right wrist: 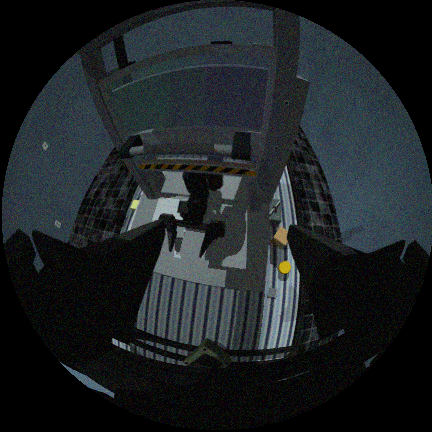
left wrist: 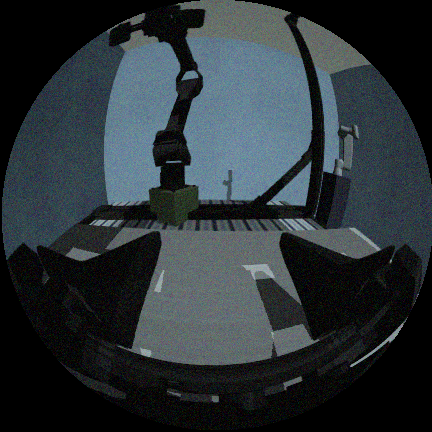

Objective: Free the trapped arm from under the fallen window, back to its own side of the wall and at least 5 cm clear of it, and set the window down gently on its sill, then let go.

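Places are measured from the left arm's base along level axes (x ahead, y left, z up), in metres.
Pixels of known places: left gripper, between the fingertips: [right wrist: 184, 254] [left wrist: 221, 239]; right gripper, between the fingertips: [right wrist: 228, 229]; right arm's base, origin of its link: [right wrist: 206, 363] [left wrist: 172, 186].
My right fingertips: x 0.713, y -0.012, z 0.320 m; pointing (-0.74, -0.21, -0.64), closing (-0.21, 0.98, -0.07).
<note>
Ahead of a thing's pixels: the offset from my right fingertips to its top centre. "pt": to the spot under its first point.
The window {pt dx -0.214, dy -0.105, dz -0.001 m} [right wrist: 190, 100], a glass pane in a grey sash, stands between the frame's upright posts in the right wrist view. A yellow-and-black striped strip {pt dx -0.212, dy -0.115, dz -0.184 m} [right wrist: 197, 169] runs along its lower edge. The trapped arm [right wrist: 196, 205], dark, comes out below that strip toward the viewer; whether the window touches it is hidden. Its gripper, my left gripper [left wrist: 221, 239] [right wrist: 184, 254], is open and empty, low over the pale board. My right gripper is open and empty, on the near side of the window and above it all. The right arm [left wrist: 182, 100] rises in the left wrist view.
A tan block {dx -0.169, dy +0.158, dz -0.377 m} [right wrist: 281, 237], a yellow disc {dx -0.070, dy +0.189, dz -0.411 m} [right wrist: 284, 267] and a small grey square {pt dx +0.021, dy +0.161, dz -0.424 m} [right wrist: 271, 292] lie on the striped cloth at the right. The frame's thick right post [right wrist: 282, 100] stands beside the window. A green base block [left wrist: 174, 202] and a black post [left wrist: 317, 125] stand ahead.
</note>
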